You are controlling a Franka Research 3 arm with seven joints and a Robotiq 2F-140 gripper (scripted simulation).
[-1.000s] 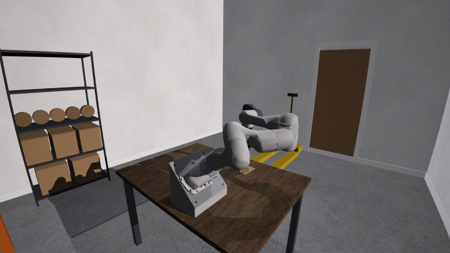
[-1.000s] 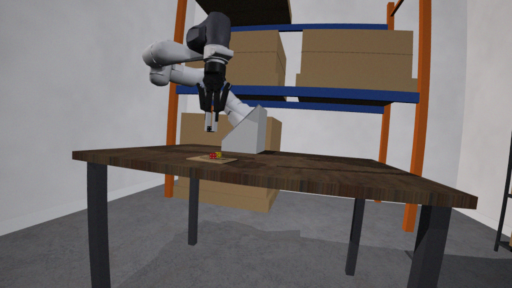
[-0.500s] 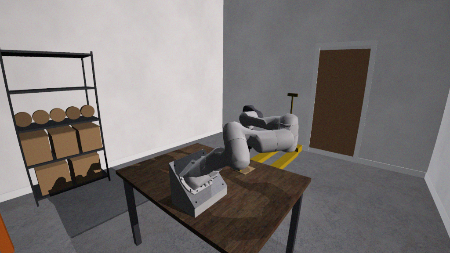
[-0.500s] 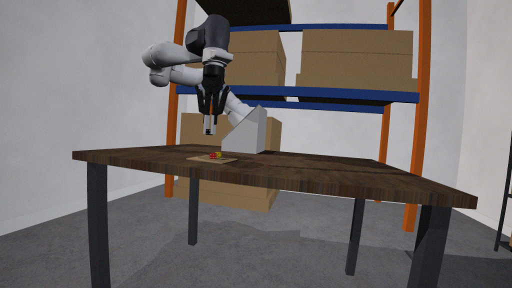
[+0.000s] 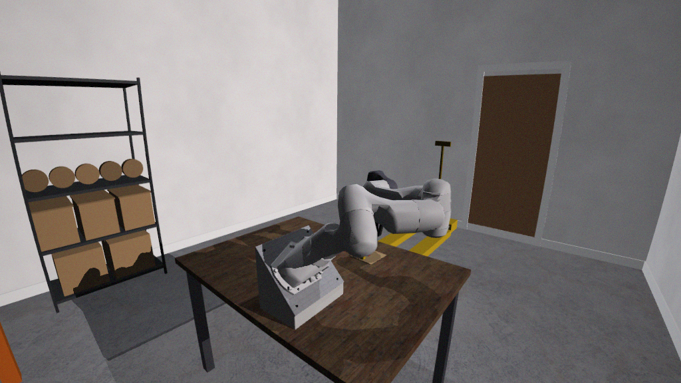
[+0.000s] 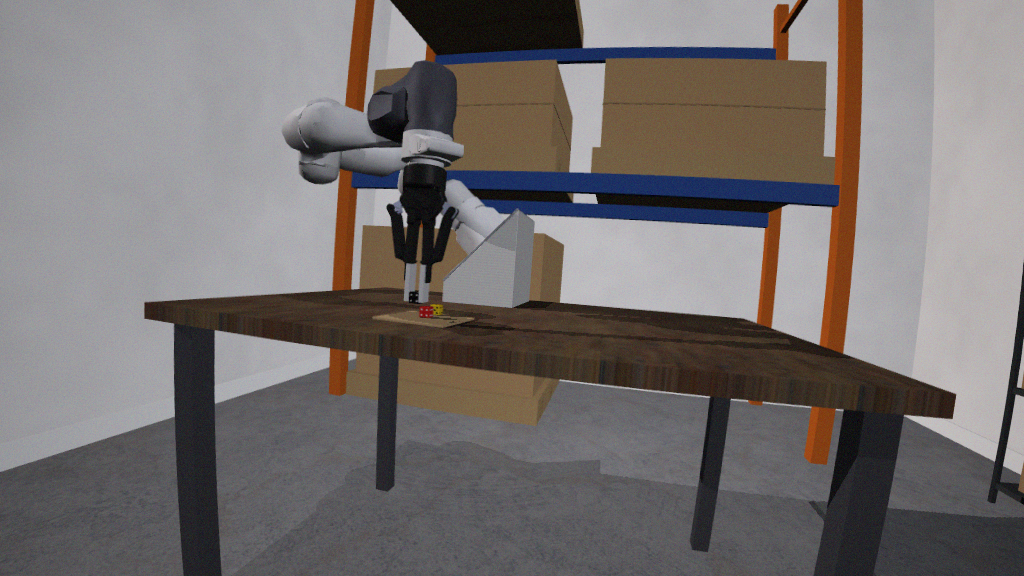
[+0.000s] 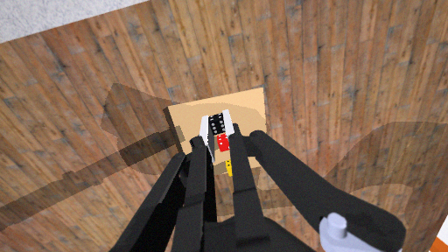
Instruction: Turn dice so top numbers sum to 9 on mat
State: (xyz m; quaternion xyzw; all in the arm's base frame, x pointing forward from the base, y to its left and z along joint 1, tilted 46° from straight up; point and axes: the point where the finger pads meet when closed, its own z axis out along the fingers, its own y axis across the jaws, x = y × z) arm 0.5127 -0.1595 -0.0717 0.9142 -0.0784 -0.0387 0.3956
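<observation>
Now: the red die 6 cm below my hand, 5 cm behind it and 1 cm to the left of it. From my hand the other things lie so: yellow die: 10 cm behind, 6 cm below, 1 cm to the left; black die: 3 cm below; tan mat: 7 cm below, 4 cm behind, 1 cm to the left.
</observation>
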